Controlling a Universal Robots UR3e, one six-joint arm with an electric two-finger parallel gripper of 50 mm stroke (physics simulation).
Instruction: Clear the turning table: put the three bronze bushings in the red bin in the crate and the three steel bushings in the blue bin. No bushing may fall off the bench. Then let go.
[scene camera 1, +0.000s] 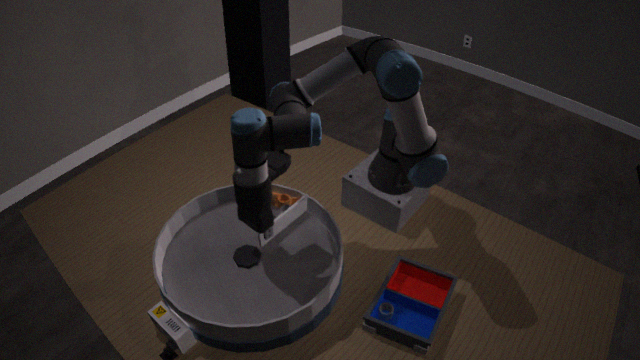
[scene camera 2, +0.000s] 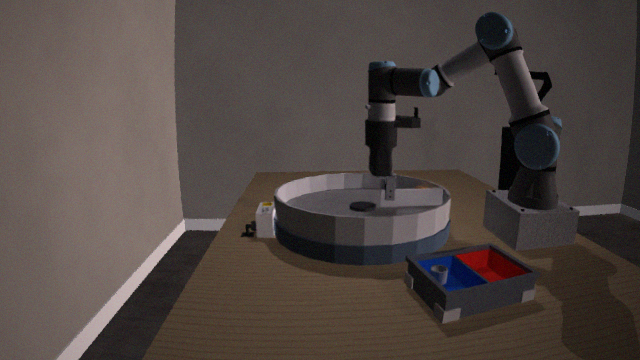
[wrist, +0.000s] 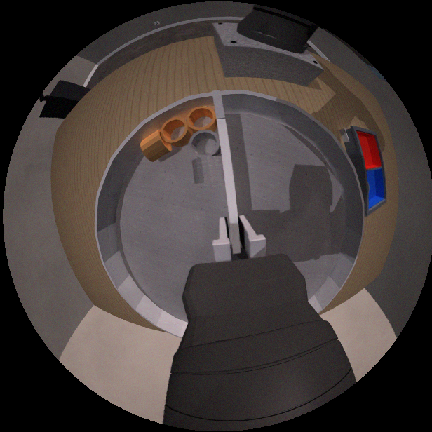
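Pixels of known places: gripper, between the fingertips: (scene camera 1: 265, 234) (scene camera 2: 389, 198); arm's base, origin of its link: (scene camera 1: 391, 178) (scene camera 2: 532, 201).
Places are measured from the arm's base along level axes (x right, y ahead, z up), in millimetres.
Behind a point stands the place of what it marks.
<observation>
My gripper (scene camera 1: 267, 234) {z -15, x 175, y 316 mm} (scene camera 2: 390, 190) {z -15, x 175, y 316 mm} (wrist: 232, 225) is shut on the inner end of the divider wall (scene camera 1: 292, 216) {z -17, x 156, y 232 mm} (scene camera 2: 420, 197) {z -13, x 157, y 238 mm} (wrist: 228, 170), one finger on each side. On the turning table (scene camera 1: 240, 331) {z -9, x 68, y 555 mm} (scene camera 2: 365, 230) {z -18, x -19, y 437 mm}, in the corner between rim and divider, two bronze bushings stand upright, one (wrist: 190, 120) near the divider and one (wrist: 176, 142) beside it; a third bronze bushing (wrist: 156, 146) lies on its side. One steel bushing (wrist: 194, 145) stands by the divider, and another steel bushing (wrist: 207, 170) lies near it. A steel bushing (scene camera 1: 386, 315) {z -61, x -145, y 350 mm} (scene camera 2: 440, 276) {z -65, x -154, y 341 mm} stands in the blue bin (scene camera 1: 415, 317) {z -83, x -201, y 313 mm} (scene camera 2: 460, 277) {z -74, x -154, y 299 mm} (wrist: 376, 186).
The red bin (scene camera 1: 421, 285) {z -83, x -181, y 225 mm} (scene camera 2: 492, 266) {z -76, x -134, y 212 mm} (wrist: 369, 149) shows no bushing. The crate (scene camera 1: 397, 334) {z -59, x -185, y 385 mm} (scene camera 2: 487, 298) {z -65, x -251, y 306 mm} stands on the bench beside the turning table. A dark round hub (scene camera 1: 247, 256) {z -28, x 181, y 382 mm} (scene camera 2: 362, 206) {z -28, x 171, y 385 mm} is at the table's centre. A white box (scene camera 1: 172, 327) {z -31, x 200, y 618 mm} (scene camera 2: 266, 222) {z -52, x 170, y 613 mm} stands by the outer rim.
</observation>
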